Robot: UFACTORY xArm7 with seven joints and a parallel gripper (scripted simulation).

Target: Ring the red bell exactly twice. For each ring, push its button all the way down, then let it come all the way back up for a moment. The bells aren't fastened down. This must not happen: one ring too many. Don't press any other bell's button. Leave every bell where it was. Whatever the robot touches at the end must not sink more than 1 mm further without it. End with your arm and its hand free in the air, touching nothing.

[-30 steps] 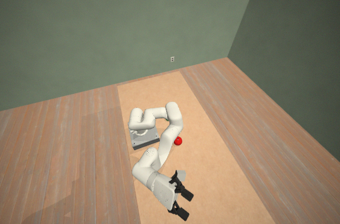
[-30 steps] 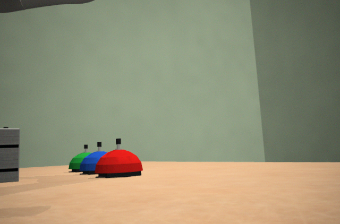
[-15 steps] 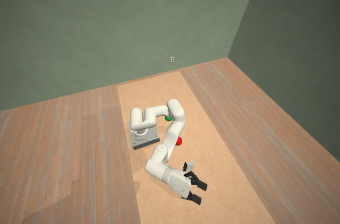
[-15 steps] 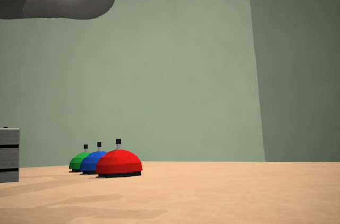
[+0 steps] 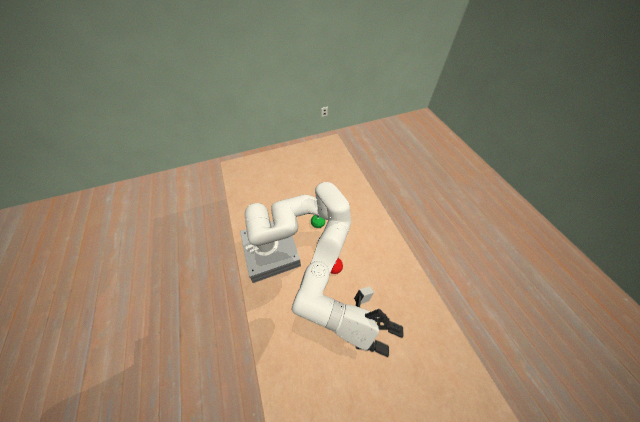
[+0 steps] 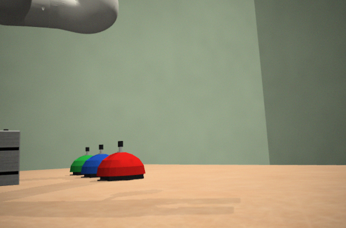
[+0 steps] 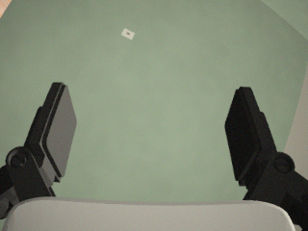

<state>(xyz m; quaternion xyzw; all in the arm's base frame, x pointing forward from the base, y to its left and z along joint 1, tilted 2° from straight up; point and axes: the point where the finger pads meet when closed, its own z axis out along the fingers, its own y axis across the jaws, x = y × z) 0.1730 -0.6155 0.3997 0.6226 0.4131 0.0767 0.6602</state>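
Right now my hand is 90 mm short of the red bell, 390 mm to the right of it and 440 mm above it. From my hand the other things lie so: blue bell: 110 mm ahead, 530 mm to the left, 440 mm below; green bell: 140 mm ahead, 660 mm to the left, 440 mm below.
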